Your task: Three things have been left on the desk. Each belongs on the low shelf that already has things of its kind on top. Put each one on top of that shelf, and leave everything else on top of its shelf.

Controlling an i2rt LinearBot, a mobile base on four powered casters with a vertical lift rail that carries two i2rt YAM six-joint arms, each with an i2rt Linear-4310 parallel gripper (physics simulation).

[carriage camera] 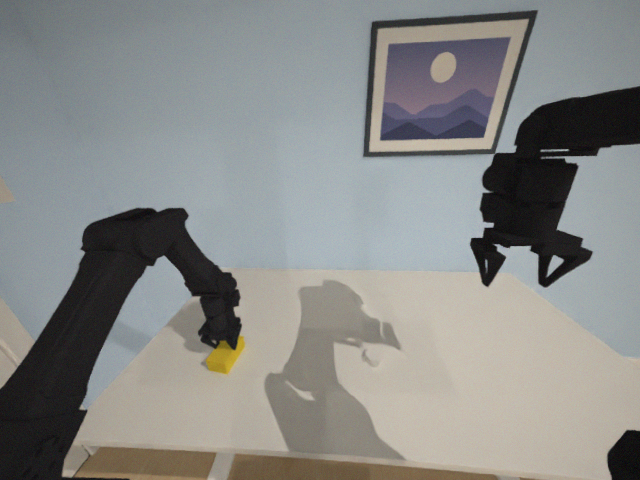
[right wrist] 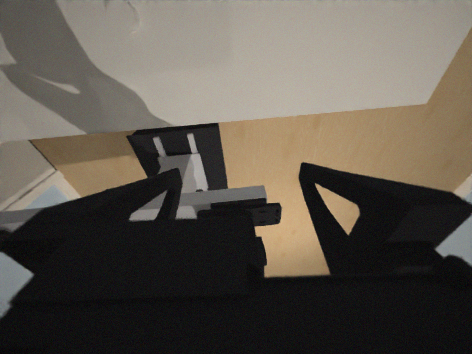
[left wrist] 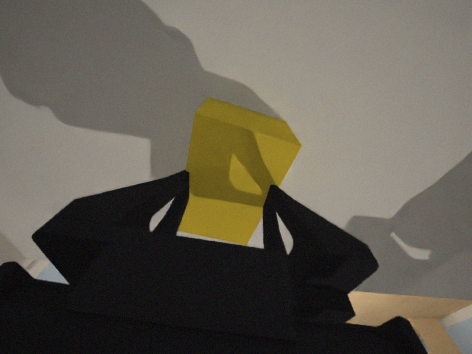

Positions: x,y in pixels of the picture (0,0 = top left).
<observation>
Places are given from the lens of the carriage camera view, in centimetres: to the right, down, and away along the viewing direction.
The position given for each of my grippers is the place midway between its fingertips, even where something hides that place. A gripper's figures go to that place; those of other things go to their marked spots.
my left gripper (carriage camera: 227,348): -29, 34, 70
my right gripper (carriage camera: 513,285): 35, 8, 40
yellow block (carriage camera: 221,360): -29, 35, 65
white desk (carriage camera: 471,375): 44, 39, 64
framed picture (carriage camera: 436,86): 45, -59, 86
The marked spots on the framed picture and the yellow block are 122 cm apart.
</observation>
